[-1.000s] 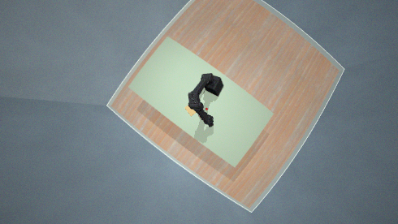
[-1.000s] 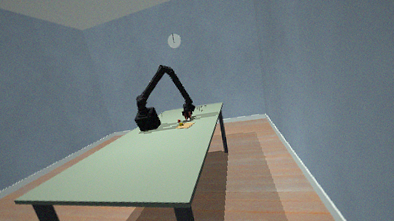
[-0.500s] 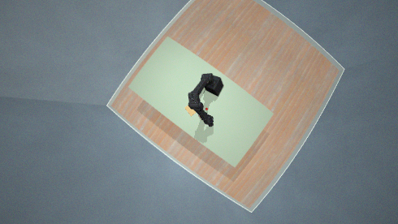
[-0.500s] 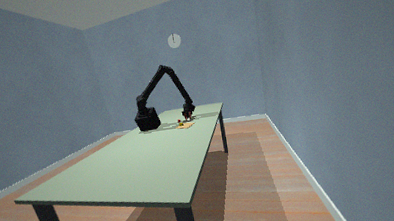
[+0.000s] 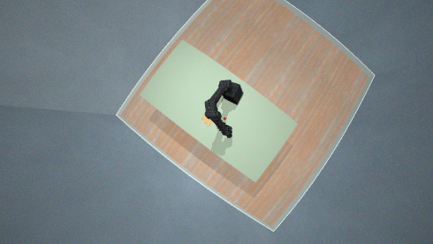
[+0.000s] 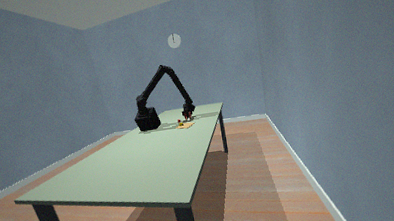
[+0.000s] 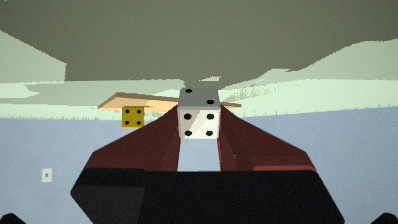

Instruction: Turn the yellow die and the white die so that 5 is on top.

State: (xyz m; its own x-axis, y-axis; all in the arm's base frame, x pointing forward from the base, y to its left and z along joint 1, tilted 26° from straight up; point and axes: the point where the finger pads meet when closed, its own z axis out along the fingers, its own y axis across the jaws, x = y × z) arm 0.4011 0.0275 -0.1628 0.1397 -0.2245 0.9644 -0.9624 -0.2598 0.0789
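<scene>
My gripper is now right at the white die. Round my hand: tan mat: 120 mm to the right, 20 mm below, 10 mm behind; red die: 110 mm behind, 40 mm to the left, 10 mm below; yellow die: 120 mm to the right, 50 mm behind.
</scene>
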